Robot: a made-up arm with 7 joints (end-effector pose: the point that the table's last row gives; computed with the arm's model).
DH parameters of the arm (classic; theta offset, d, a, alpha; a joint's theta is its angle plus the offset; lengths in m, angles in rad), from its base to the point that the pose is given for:
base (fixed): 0 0 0 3.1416
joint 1: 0 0.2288 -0.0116 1.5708
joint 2: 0 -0.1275 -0.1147 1.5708
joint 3: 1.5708 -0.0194 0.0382 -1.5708
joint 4: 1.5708 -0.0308 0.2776 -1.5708
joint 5: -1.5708 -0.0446 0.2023 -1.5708
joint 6: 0 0.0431 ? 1.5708
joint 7: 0 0.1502 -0.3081 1.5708
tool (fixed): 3.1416 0.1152 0 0
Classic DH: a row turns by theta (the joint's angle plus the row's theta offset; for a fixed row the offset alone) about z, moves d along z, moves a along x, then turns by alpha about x.
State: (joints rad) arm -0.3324 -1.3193 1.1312 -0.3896 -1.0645 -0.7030 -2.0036
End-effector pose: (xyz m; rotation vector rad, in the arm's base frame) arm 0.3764 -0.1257 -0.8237 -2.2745 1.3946 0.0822
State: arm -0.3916 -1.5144 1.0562 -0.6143 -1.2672 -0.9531 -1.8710
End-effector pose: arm 0.2943 -0.0681 -0.8897 -2.5295 1.3171 0.4361
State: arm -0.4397 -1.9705 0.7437 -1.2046 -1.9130 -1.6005 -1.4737
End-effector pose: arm -0.0815 -0.1426 -0.8319 2.1983 -0.9885 -1.2177
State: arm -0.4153 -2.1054 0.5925 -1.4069 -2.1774 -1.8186 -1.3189
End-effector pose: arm -0.2048 -0.2334 -0.7070 1.8480 -0.9608 -1.2816
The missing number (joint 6, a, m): -0.2398
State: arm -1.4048 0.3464 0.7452 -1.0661 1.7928 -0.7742 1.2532
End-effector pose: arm -0.0243 -0.5364 -0.1148 2.0618 -1.3307 0.1805
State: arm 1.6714 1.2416 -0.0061 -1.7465 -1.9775 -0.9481 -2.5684
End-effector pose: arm 0.0305 0.1282 0.0932 -0.0617 -0.1816 2.0251
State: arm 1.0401 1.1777 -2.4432 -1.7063 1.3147 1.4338 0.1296
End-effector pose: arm -0.5756 -0.0228 -0.7662 0.9364 1.9664 0.7236
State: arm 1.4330 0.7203 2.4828 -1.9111 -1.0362 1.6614 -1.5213
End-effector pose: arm -0.6242 0.0346 -0.4947 0.8096 -2.6560 -1.3013
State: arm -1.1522 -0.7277 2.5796 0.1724 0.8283 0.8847 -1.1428
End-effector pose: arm -0.2515 0.3553 -0.5814 -0.9975 -0.2676 2.8207
